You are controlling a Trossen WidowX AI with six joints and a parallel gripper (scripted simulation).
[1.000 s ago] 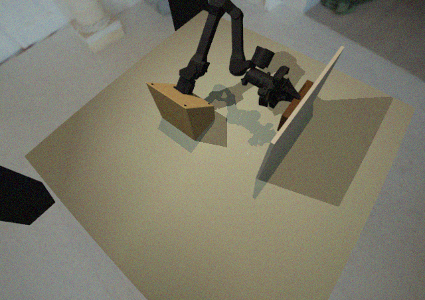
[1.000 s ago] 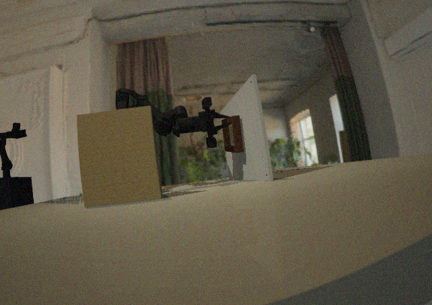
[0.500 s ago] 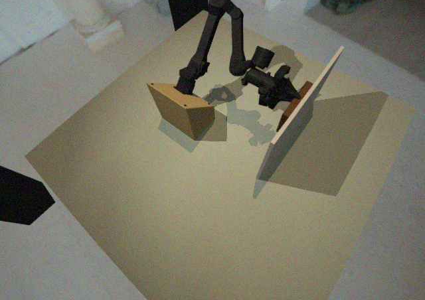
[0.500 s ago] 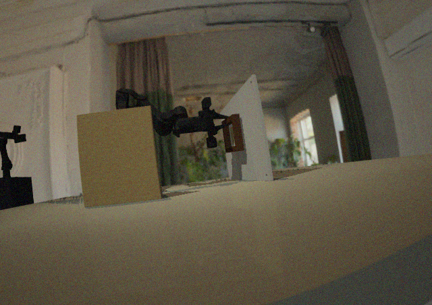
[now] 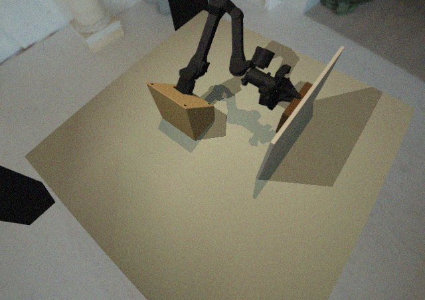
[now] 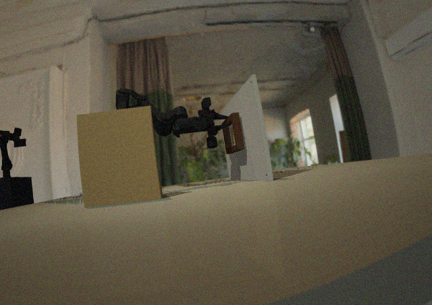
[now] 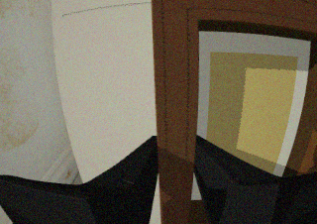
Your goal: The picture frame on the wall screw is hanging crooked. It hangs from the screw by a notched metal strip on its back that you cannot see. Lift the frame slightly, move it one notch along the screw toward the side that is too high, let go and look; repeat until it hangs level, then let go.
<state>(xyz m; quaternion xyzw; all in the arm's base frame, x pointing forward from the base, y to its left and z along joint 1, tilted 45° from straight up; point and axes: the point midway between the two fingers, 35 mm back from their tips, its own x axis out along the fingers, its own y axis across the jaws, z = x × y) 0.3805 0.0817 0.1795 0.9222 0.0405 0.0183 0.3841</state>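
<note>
Right now the brown picture frame is 5 cm below my gripper tip. Also, from my gripper tip: white wall panel (2 cm ahead, 1 cm to the right, 7 cm below).
</note>
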